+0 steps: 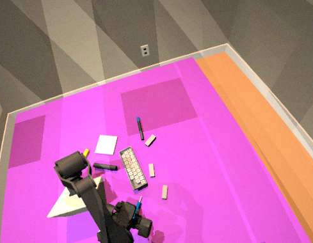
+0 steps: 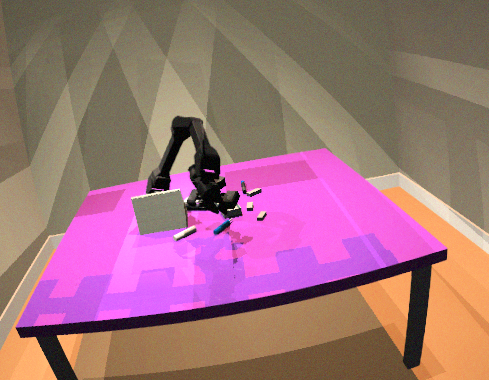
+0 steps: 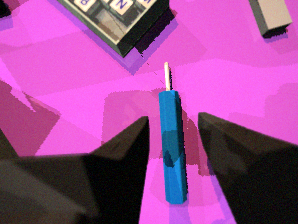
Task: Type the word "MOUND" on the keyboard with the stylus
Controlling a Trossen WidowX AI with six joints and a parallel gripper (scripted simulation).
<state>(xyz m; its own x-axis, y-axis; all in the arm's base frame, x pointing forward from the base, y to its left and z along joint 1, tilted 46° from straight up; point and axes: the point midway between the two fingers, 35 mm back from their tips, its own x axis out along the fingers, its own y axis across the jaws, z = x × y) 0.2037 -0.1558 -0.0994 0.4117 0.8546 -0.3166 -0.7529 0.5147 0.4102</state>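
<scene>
Now: gripper tip 10 mm short of the blue stylus, 10 mm to the right of it and 40 mm above it. Also, from my gripper tip: white stick (140 mm behind, 40 mm below); stylus tip (30 mm ahead, 40 mm to the left, 40 mm below); M key (70 mm ahead, 90 mm to the left, 40 mm below).
</scene>
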